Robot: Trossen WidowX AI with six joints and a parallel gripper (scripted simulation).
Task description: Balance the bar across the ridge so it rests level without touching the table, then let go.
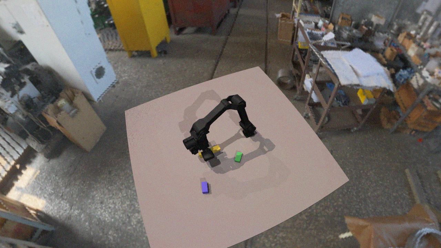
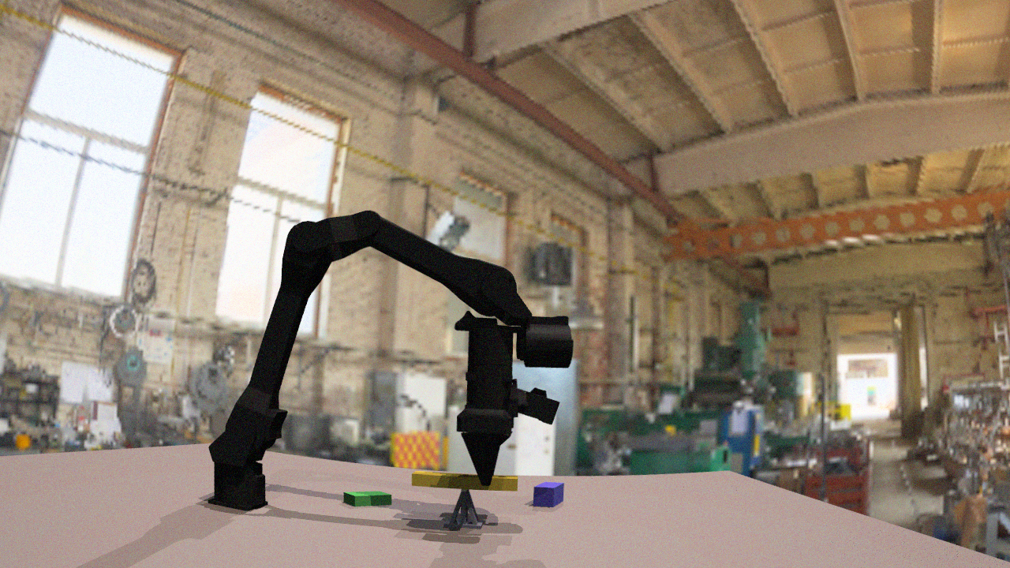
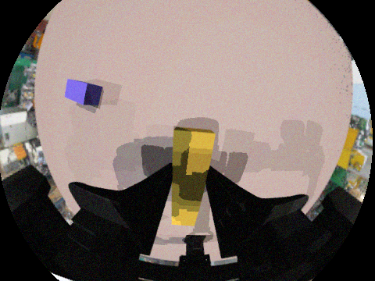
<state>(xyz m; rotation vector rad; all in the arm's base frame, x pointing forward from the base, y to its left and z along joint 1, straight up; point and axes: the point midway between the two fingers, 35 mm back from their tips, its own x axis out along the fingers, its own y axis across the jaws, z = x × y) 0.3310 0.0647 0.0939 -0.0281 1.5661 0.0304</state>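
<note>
The yellow bar lies 3 cm behind my gripper tip. The rest, counted from my gripper tip: green block: 19 cm behind, 8 cm to the left, 5 cm below; purple block: 8 cm ahead, 20 cm to the left, 4 cm below.
</note>
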